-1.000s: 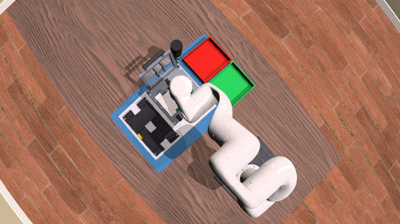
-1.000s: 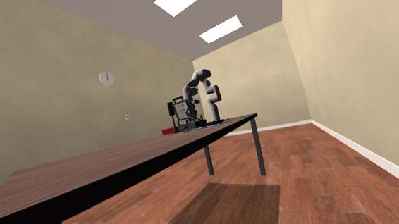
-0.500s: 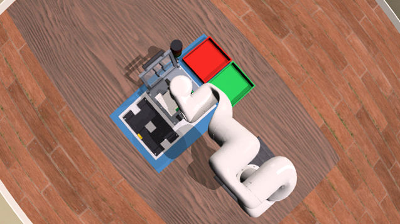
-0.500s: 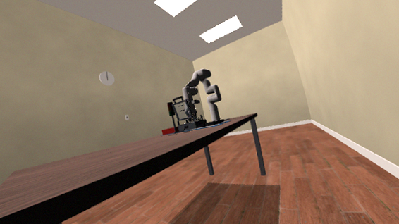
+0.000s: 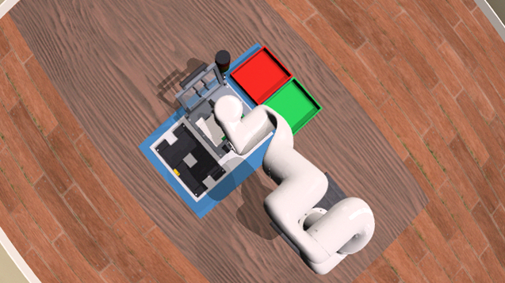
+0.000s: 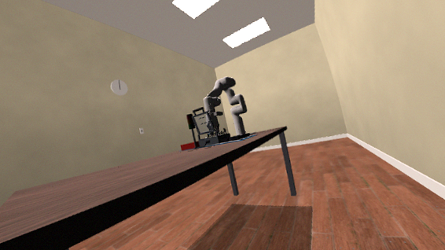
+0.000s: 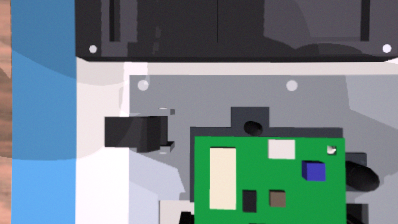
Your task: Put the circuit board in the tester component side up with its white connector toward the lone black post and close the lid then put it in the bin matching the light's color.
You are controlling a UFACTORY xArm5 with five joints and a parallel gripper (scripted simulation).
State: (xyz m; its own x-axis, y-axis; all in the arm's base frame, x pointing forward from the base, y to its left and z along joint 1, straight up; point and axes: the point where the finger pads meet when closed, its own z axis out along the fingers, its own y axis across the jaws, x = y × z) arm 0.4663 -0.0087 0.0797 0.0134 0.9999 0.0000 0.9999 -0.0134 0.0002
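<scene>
Right now the green circuit board is right at my hand. The rest, counted from my hand: green bin: 11 cm behind, 20 cm to the right, 7 cm below; then tester lid: 13 cm ahead, 10 cm above; then red bin: 4 cm ahead, 20 cm to the right, 7 cm below.
</scene>
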